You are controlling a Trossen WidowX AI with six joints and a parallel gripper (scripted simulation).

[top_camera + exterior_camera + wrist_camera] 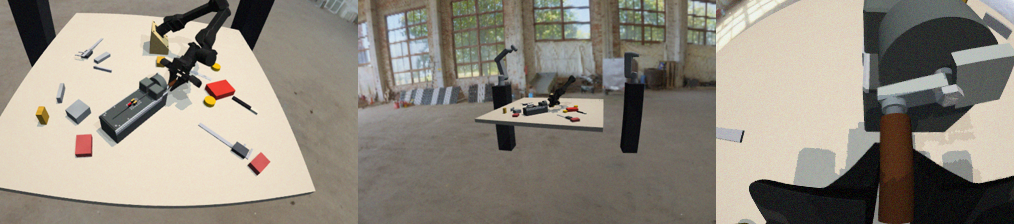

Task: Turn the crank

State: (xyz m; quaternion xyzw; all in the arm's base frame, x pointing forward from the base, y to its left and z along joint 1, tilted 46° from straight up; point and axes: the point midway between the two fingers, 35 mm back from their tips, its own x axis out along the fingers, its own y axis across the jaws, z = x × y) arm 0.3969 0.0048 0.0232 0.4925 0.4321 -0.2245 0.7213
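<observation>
My gripper tip is now 1 cm past the crank, 1 cm to the left of it and 3 cm below it. The rest, counted from my gripper tip: brown handle 1 cm behind, 1 cm to the left, 3 cm above; then grey bar 17 cm behind, 18 cm to the left, 5 cm below; then red pointer 10 cm ahead, 16 cm to the right, 3 cm above.
</observation>
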